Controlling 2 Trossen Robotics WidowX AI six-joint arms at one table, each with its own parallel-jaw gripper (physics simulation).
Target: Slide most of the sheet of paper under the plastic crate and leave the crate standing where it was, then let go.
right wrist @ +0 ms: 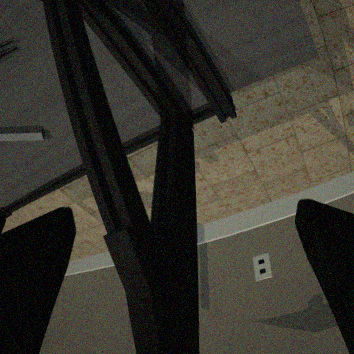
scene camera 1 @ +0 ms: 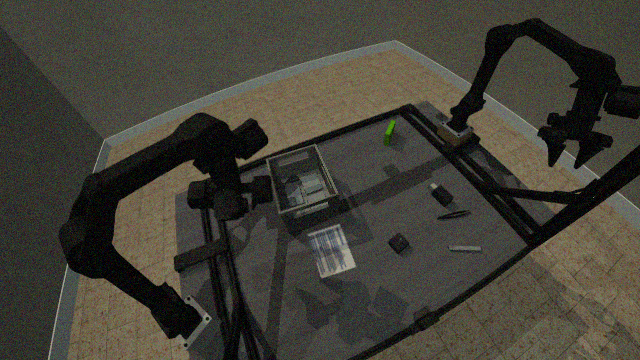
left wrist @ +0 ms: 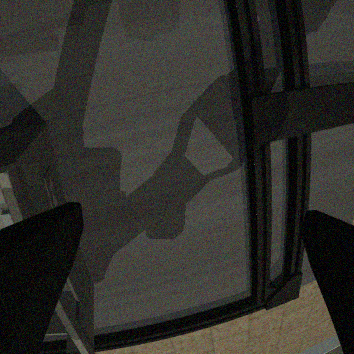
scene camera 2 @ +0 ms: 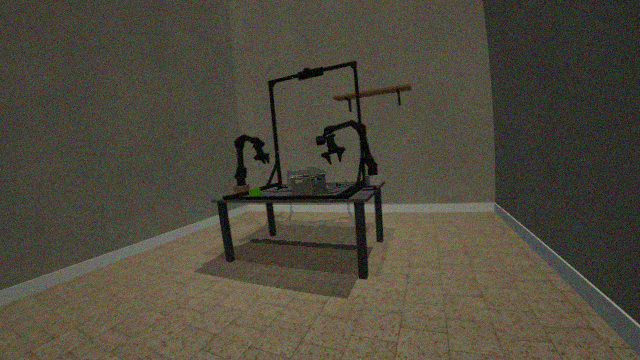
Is my right gripper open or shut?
Open.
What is my right gripper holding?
Nothing.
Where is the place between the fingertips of my left gripper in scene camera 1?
236,210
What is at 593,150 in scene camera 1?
My right gripper.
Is my left gripper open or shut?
Open.
